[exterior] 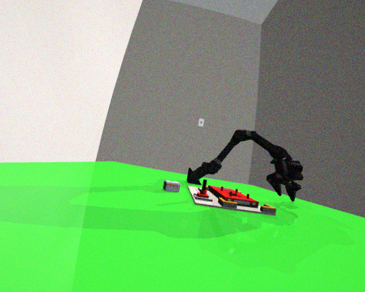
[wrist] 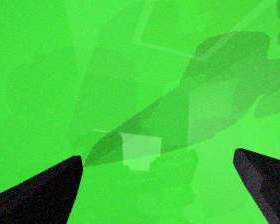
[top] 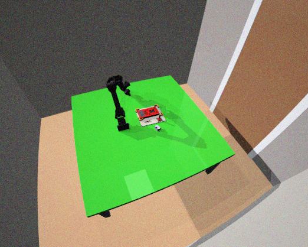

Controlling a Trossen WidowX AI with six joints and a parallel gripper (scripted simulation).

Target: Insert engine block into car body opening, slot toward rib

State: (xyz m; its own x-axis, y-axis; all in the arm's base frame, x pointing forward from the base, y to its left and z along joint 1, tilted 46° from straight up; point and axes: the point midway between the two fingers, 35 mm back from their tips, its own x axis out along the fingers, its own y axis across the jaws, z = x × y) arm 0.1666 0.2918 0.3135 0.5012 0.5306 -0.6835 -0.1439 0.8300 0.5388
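My gripper tip is 110 mm short of the engine block and 550 mm to the left of it.
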